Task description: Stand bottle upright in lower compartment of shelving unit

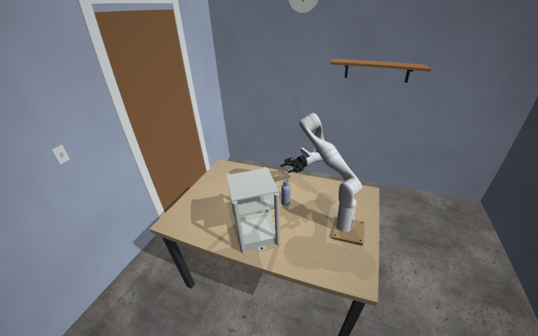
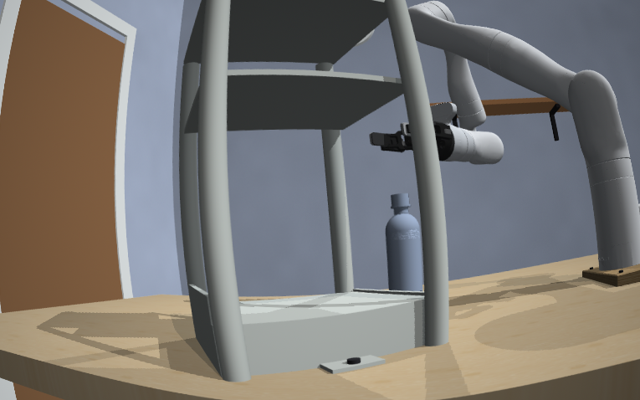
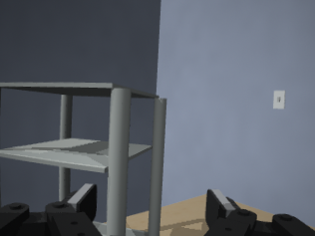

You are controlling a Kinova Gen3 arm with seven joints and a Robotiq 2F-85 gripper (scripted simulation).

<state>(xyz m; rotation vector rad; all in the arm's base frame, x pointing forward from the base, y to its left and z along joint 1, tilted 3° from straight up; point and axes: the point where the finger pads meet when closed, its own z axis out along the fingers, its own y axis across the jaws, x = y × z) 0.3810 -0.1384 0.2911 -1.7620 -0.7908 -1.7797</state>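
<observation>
Right now the blue-grey bottle is 17 cm below my hand. From my hand the other things lie so: grey shelving unit: 11 cm ahead, 29 cm to the left, 10 cm below.
</observation>
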